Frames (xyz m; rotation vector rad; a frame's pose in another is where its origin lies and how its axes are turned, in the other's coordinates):
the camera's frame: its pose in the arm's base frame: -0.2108 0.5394 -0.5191 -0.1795 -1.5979 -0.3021
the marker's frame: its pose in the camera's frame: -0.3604 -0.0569 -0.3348 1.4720 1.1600 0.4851
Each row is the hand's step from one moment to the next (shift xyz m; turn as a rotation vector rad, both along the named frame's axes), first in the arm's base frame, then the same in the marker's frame.
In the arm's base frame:
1: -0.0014 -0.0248 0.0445 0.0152 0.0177 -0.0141
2: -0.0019 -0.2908 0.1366 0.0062 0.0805 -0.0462
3: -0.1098 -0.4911 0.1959 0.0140 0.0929 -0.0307
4: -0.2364 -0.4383 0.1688 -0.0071 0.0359 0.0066
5: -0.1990 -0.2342 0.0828 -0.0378 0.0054 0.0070
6: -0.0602 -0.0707 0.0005 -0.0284 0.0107 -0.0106
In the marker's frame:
1: 0.0046 0.0083 0.0501 0.0130 -0.0115 -0.0210
2: -0.1326 -0.0566 0.2872 0.0354 0.0077 -0.0857
3: -0.2967 -0.0174 0.4508 0.0558 0.0114 -0.0808
4: -0.3397 0.1002 0.3886 0.0244 0.0218 -0.0176
5: -0.2230 0.1128 0.1972 -0.0124 0.0368 -0.0003
6: -0.0797 0.0252 0.0404 -0.0127 0.0243 -0.0168

